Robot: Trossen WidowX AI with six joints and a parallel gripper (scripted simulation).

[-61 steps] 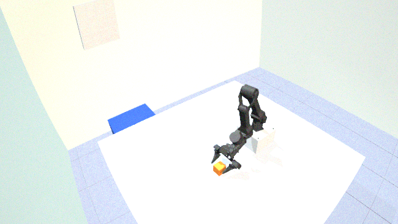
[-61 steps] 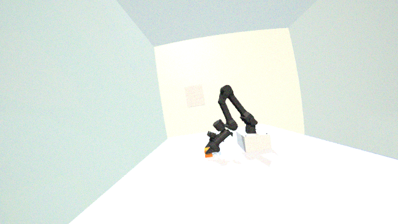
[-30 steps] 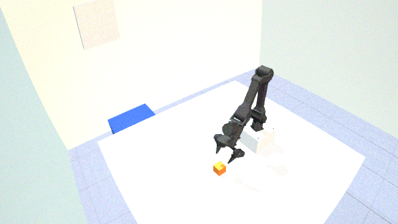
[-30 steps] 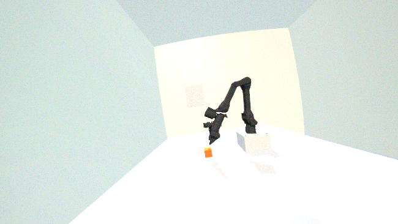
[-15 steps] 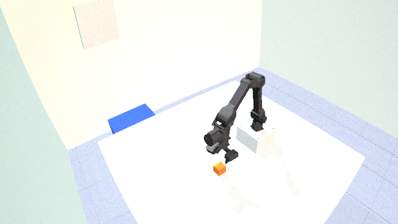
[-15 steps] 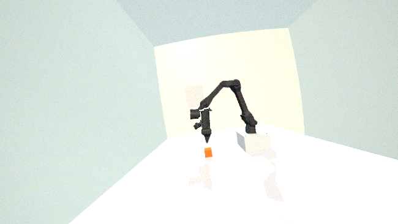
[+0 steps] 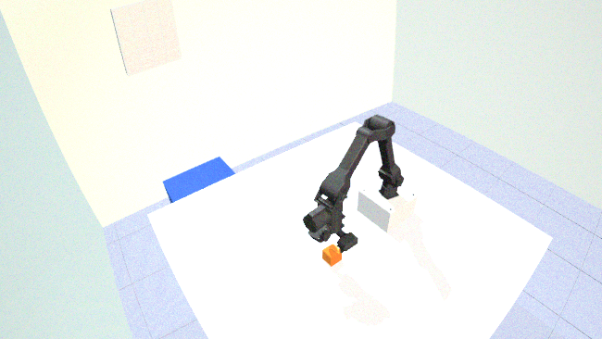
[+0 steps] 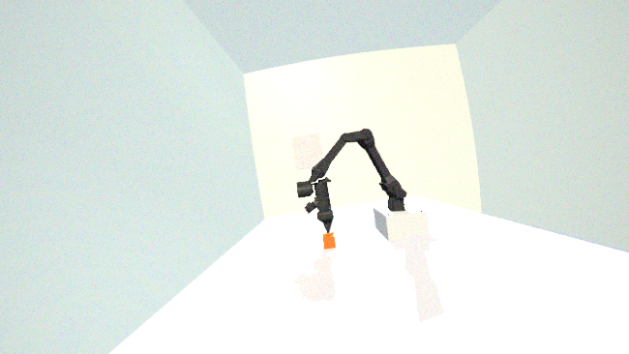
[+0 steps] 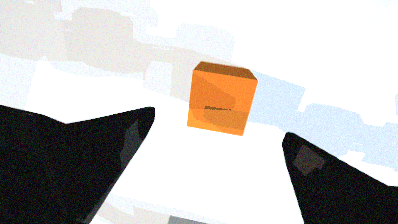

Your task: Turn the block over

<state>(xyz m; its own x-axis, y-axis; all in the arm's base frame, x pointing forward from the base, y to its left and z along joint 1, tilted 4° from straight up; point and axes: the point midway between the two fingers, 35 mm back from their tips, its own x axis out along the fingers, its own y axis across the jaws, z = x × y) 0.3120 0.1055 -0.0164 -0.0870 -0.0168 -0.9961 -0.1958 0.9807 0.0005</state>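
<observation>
Right now my gripper tip is 1 cm past the block and 5 cm above it.
</observation>
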